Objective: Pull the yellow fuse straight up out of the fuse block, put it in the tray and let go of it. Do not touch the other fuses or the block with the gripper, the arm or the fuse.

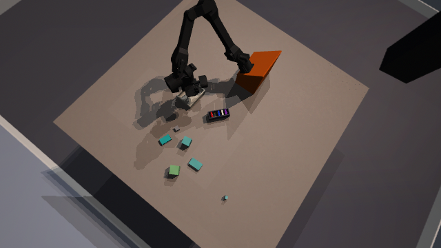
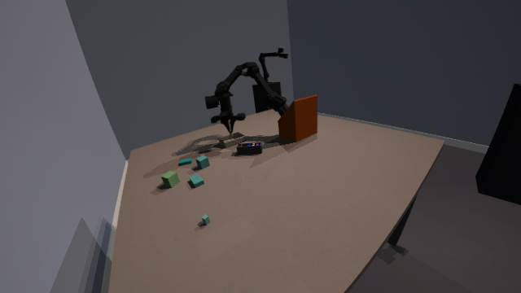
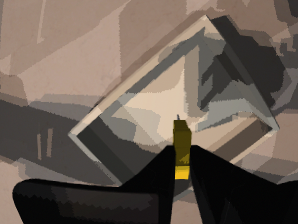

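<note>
My gripper tip is 1 cm above the yellow fuse. Round my gripper tip: grey tray: 5 cm below.
</note>
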